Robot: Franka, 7 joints.
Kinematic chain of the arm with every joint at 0, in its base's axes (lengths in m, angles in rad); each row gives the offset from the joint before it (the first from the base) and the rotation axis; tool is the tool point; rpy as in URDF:
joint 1: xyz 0 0 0.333 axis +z
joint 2: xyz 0 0 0 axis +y
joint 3: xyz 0 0 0.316 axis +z
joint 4: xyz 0.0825 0 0 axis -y
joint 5: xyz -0.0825 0 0.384 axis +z
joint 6: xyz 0 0 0 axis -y
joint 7: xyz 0.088 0 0 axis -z
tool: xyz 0 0 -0.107 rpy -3.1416 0 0
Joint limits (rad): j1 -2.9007..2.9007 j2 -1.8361..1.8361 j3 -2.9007..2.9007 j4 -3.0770..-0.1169 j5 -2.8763..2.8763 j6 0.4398..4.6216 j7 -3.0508..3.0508
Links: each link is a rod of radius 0.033 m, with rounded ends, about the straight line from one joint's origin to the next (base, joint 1, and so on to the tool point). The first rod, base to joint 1, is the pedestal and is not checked.
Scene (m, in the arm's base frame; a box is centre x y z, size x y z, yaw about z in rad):
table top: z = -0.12
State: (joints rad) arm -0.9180 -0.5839 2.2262 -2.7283 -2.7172 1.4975 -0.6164
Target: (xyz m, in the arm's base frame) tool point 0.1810 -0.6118 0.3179
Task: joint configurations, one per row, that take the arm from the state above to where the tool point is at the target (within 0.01 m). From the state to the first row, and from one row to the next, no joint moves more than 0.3 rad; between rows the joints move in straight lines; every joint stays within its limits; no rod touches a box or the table.
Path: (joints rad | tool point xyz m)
1: -1.1262 -0.3546 1.9487 -2.5920 -2.6974 1.5169 -0.6164 | 0.3647 0.3178 0.3001
2: -1.3344 -0.1253 1.6712 -2.4557 -2.6775 1.5363 -0.6164 | 0.5041 0.1333 0.4003
3: -1.5426 0.1039 1.3938 -2.3193 -2.6577 1.5557 -0.6164 | 0.5354 -0.1435 0.4437
4: -1.7508 0.3332 1.1163 -2.1830 -2.6378 1.5750 -0.6164 | 0.4206 -0.4241 0.4141
5: -1.9590 0.5625 0.8388 -2.0467 -2.6180 1.5944 -0.6164 | 0.1810 -0.6118 0.3179

